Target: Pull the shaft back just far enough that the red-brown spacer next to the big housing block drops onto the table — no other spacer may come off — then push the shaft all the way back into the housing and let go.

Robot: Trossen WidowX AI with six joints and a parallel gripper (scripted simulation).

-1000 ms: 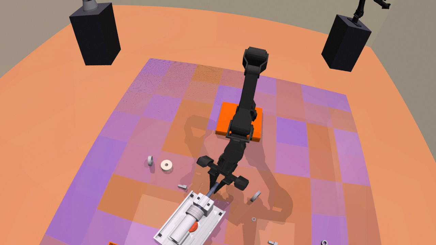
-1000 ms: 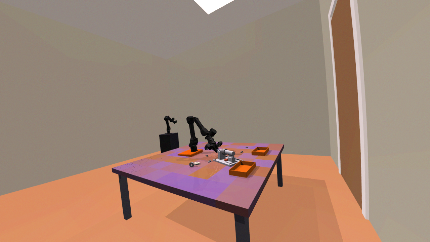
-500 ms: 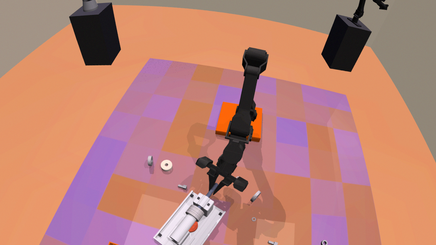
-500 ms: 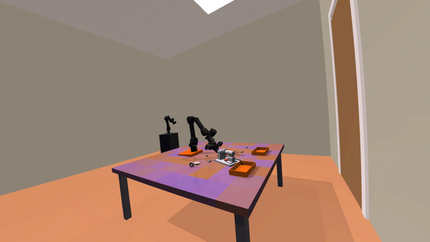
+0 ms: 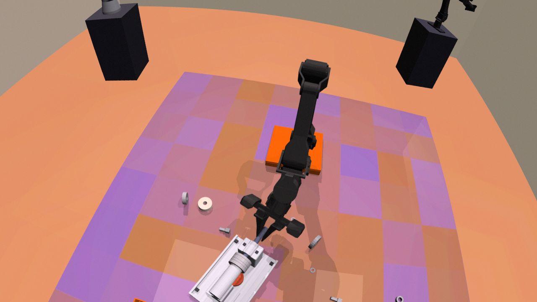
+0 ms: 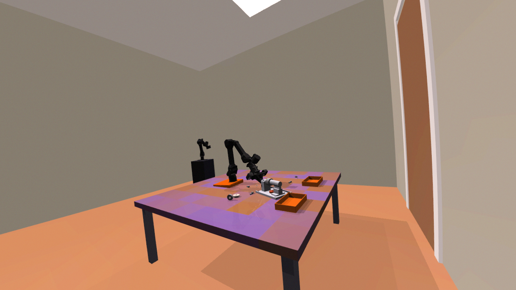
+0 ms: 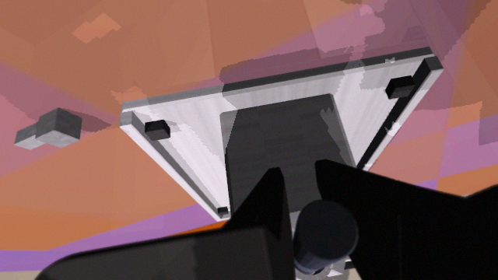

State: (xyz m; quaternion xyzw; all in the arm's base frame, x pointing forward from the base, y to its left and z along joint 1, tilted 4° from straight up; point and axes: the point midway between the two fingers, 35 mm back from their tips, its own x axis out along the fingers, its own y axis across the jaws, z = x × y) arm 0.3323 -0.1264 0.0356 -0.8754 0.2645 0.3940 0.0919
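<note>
Now: the blue-grey shaft 50 mm ahead of my gripper tip, 30 mm to the right of it and 20 mm above it. From my gripper tip the other things lie so: red-brown spacer 110 mm ahead, 70 mm to the right, 40 mm below.
</note>
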